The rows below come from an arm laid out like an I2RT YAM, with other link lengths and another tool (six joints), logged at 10 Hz.
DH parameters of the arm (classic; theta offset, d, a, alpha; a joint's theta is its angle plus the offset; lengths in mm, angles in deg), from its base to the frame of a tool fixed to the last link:
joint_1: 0 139.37 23 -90
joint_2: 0 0 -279.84 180
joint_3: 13.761 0 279.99 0
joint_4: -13.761 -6.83 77.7 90
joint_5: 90 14.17 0 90
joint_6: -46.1 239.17 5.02 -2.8
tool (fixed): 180 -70.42 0 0
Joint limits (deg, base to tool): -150..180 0..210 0..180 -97..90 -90..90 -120..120
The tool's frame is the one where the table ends.
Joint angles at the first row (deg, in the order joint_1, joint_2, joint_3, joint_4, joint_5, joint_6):
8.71, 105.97, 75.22, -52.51, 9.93, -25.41
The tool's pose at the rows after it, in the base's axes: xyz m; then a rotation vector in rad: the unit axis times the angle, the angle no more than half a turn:
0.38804 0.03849 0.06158 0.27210 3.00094 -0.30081
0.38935 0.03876 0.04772 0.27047 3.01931 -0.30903
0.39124 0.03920 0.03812 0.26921 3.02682 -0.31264
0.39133 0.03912 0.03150 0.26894 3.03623 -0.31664
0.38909 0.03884 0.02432 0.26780 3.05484 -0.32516
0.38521 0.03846 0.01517 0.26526 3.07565 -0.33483
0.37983 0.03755 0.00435 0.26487 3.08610 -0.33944
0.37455 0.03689 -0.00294 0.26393 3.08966 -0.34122
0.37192 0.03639 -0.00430 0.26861 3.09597 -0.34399
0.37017 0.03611 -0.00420 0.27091 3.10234 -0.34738
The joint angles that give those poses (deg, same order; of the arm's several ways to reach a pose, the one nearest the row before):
8.71, 109.38, 75.22, -51.29, 9.96, -25.41
8.71, 111.57, 75.22, -50.22, 9.93, -25.41
8.73, 113.08, 75.22, -49.17, 9.93, -25.41
8.71, 114.10, 75.22, -48.71, 9.91, -25.41
8.71, 115.22, 75.22, -48.73, 9.89, -25.39
8.73, 116.36, 74.78, -48.42, 9.87, -25.39
8.71, 116.95, 73.12, -46.81, 9.85, -25.39
8.73, 116.95, 71.37, -45.28, 9.85, -25.39
8.71, 116.95, 71.03, -45.34, 9.82, -25.21
8.71, 116.95, 71.02, -45.76, 9.82, -25.10

